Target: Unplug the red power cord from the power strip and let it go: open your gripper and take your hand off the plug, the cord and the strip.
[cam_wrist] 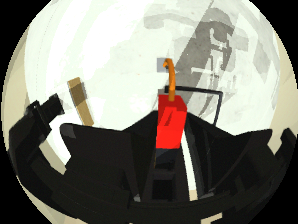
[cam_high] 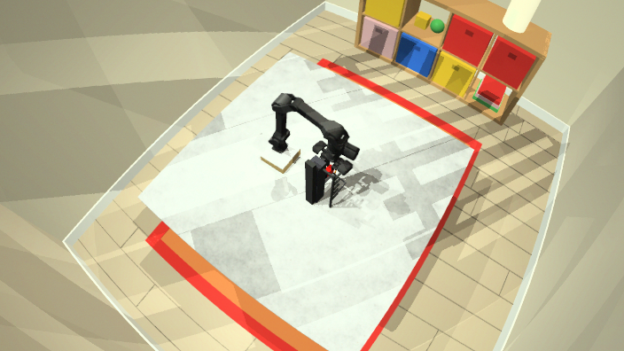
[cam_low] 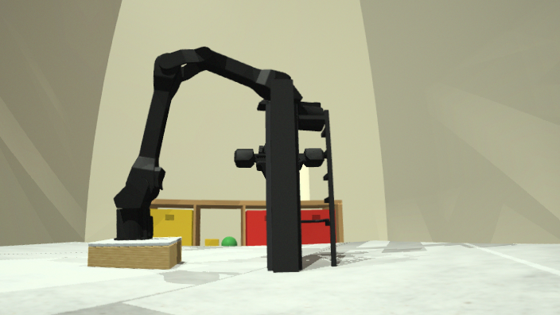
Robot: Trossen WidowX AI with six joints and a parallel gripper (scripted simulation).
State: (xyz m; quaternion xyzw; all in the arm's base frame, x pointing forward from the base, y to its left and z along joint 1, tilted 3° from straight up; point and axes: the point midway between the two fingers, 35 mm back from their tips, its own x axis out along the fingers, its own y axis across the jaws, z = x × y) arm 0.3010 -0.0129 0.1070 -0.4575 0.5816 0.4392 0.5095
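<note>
The red plug lies 30 mm to the right of my gripper tip.
</note>
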